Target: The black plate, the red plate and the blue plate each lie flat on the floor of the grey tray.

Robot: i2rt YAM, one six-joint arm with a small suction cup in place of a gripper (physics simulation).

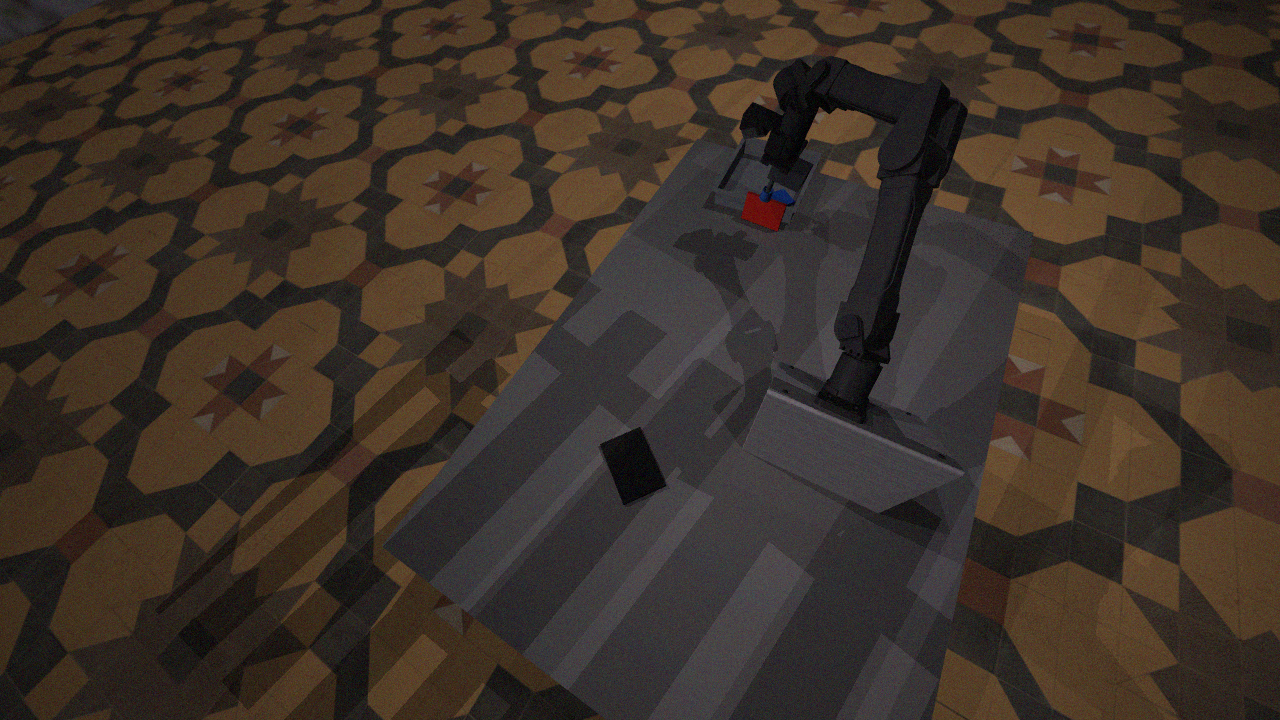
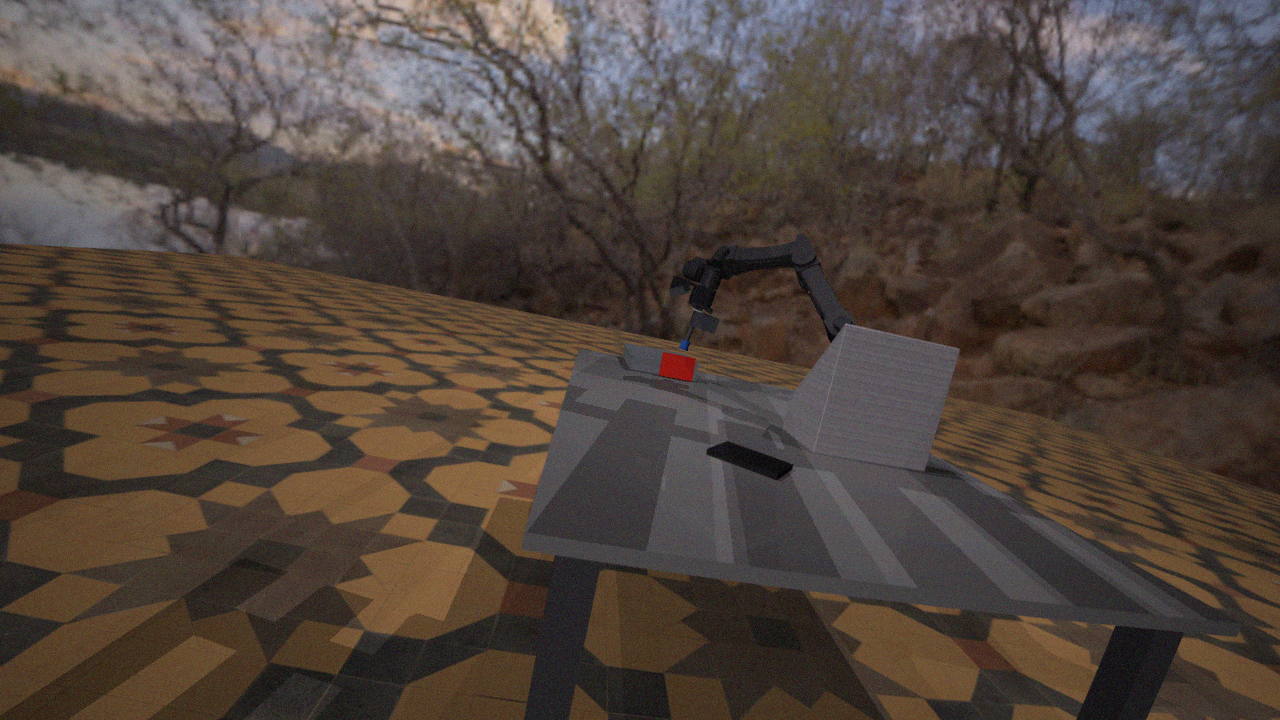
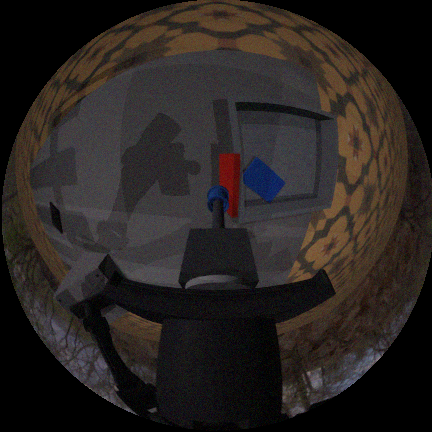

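Note:
The red plate stands nearly on edge against one wall of the grey tray, on the wall's outer side, not flat. The blue plate lies flat on the tray floor. The black plate lies flat on the table, far from the tray. My suction cup hangs just above the red plate's top edge and holds nothing.
The arm stands on a pale grey block between the tray and the black plate. The tray sits near the far corner of the grey striped table. The patterned floor lies beyond the table's edges.

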